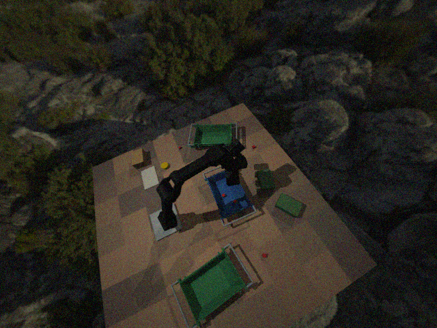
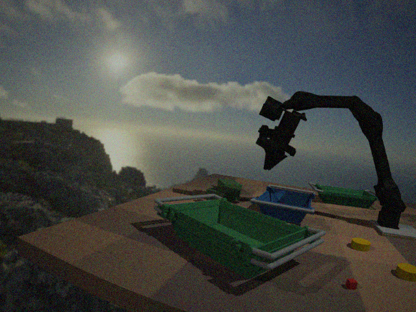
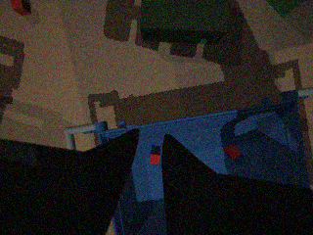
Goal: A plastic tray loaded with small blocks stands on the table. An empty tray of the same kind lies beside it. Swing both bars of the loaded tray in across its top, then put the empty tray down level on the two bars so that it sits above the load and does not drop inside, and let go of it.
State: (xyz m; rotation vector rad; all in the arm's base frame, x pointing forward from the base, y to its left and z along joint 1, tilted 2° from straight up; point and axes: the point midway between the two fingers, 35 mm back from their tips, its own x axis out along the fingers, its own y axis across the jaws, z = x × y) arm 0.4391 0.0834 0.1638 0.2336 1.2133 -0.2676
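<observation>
Now: the red block 5 cm behind my gripper tip, 1 cm to the left of it and 14 cm below it. Round my gripper tip: white plate (52 cm behind, 27 cm to the left, 15 cm below); green tray (32 cm behind, 43 cm to the right, 10 cm below); tan box (56 cm behind, 43 cm to the left, 12 cm below).
</observation>
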